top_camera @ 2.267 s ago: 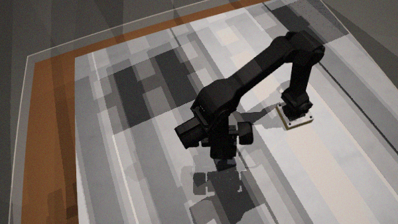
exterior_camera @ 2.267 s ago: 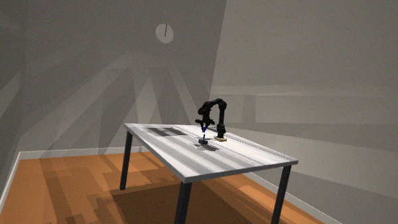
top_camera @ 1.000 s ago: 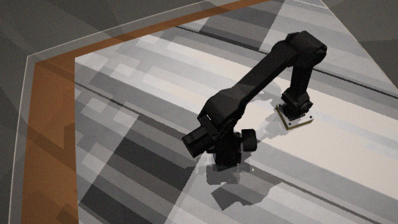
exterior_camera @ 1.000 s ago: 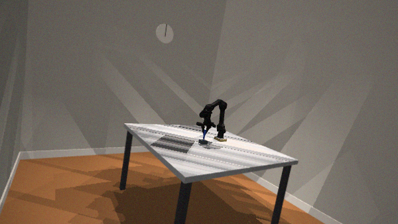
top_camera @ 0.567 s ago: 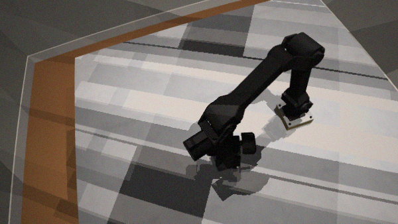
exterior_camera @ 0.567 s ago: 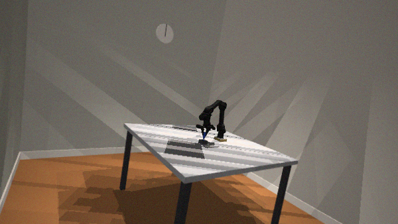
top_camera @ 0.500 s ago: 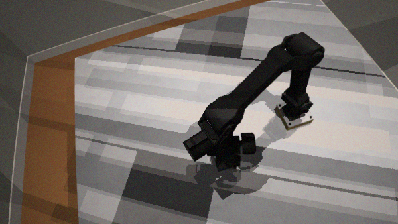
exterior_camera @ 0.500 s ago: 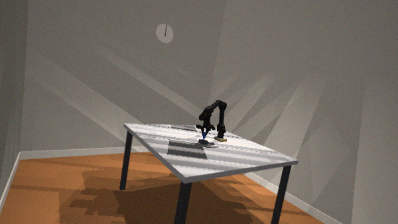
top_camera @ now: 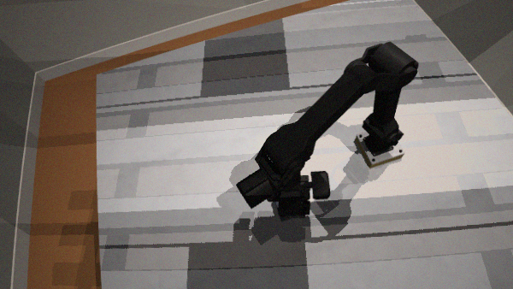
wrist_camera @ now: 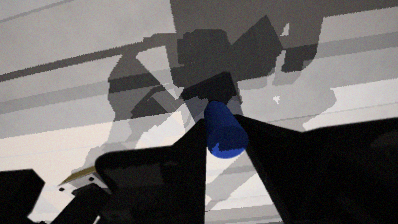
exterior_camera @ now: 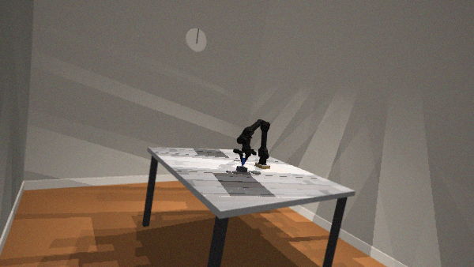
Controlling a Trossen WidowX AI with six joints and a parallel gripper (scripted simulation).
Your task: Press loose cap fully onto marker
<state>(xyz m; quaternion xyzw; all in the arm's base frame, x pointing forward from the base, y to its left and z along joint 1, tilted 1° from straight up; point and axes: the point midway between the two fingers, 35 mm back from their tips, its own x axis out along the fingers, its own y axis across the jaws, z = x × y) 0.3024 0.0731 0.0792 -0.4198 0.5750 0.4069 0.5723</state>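
My gripper tip is now 1 cm below the blue cap. Also, from my gripper tip: dark holder block 6 cm below.
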